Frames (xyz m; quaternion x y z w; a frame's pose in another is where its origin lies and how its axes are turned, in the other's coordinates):
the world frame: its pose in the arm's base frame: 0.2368 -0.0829 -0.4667 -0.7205 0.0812 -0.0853 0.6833
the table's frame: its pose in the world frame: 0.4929 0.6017 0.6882 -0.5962 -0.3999 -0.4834 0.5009
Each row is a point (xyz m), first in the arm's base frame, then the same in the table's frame.
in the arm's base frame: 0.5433 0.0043 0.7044
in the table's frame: -0.6083 0.2480 -1.7645
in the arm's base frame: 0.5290 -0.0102 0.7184
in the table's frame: -0.6281 0.2442 -1.7788
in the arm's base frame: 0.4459 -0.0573 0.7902
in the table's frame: -0.7095 0.2048 -1.8569
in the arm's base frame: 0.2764 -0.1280 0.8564
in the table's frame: -0.8496 0.0977 -1.9406
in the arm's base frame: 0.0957 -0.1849 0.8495
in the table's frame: -0.9792 -0.0398 -1.9564
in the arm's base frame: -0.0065 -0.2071 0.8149
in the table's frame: -1.0422 -0.1279 -1.9365
